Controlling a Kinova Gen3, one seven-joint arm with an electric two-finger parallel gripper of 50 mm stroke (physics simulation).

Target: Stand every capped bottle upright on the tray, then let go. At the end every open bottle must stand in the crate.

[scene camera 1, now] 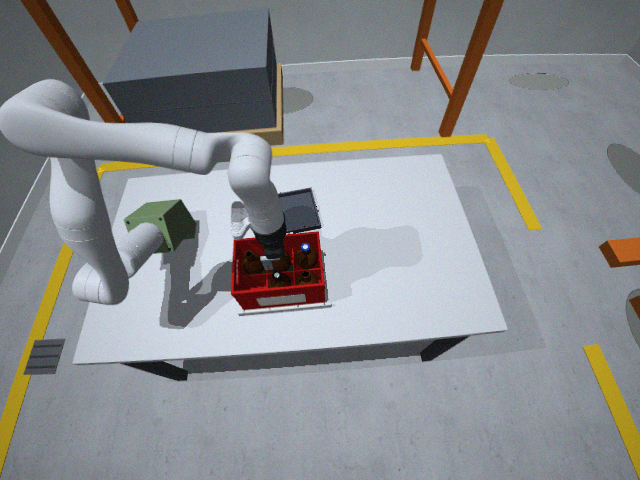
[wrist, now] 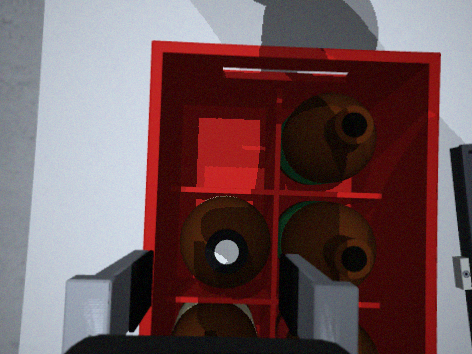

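Seen in the pictures: gripper, fingertip midpoint: (scene camera 1: 269,258) (wrist: 216,279); arm's base, link origin: (scene camera 1: 149,235).
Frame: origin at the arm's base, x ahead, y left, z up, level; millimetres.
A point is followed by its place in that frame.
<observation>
A red crate (scene camera 1: 278,299) @[x 395, y -225, z -104 mm] (wrist: 295,48) @[x 270, y -131, z -22 mm] with six compartments holds several brown bottles. A white-capped bottle (scene camera 1: 279,279) @[x 408, y -185, z -45 mm] (wrist: 200,225) @[x 388, y -192, z -76 mm] stands front middle and a blue-capped bottle (scene camera 1: 306,258) @[x 496, y -109, z -74 mm] (wrist: 366,344) @[x 476, y -66, z -82 mm] back right; its cap does not show in the wrist view. Open bottles stand back left (scene camera 1: 252,264) @[x 321, y -108, z -73 mm] (wrist: 320,145) @[x 327, y -103, z -71 mm], back middle (scene camera 1: 282,262) @[x 418, y -111, z -77 mm] (wrist: 315,235) @[x 394, y -106, z -73 mm] and front right (scene camera 1: 306,279) @[x 489, y -193, z -50 mm] (wrist: 215,320) @[x 459, y -180, z -83 mm]. The front left compartment holds no bottle. My gripper (scene camera 1: 273,262) @[x 399, y -179, z 84 mm] (wrist: 216,279) @[x 399, y -179, z 84 mm] is open, pointing down over the crate, its fingers apart across the white-capped bottle's column. The dark tray (scene camera 1: 316,206) @[x 557, y 165, z -172 mm] (wrist: 462,200) @[x 367, y 62, z -183 mm] lies behind the crate, partly hidden by the arm.
A green box (scene camera 1: 178,222) @[x 67, y 78, z -51 mm] stands at the left on the white table (scene camera 1: 392,310) @[x 762, y -278, z -198 mm], by the arm's base. A pale rail (scene camera 1: 284,309) @[x 405, y -237, z -170 mm] runs along the crate's front. A large grey block (scene camera 1: 196,51) and orange posts (scene camera 1: 467,72) stand beyond the table.
</observation>
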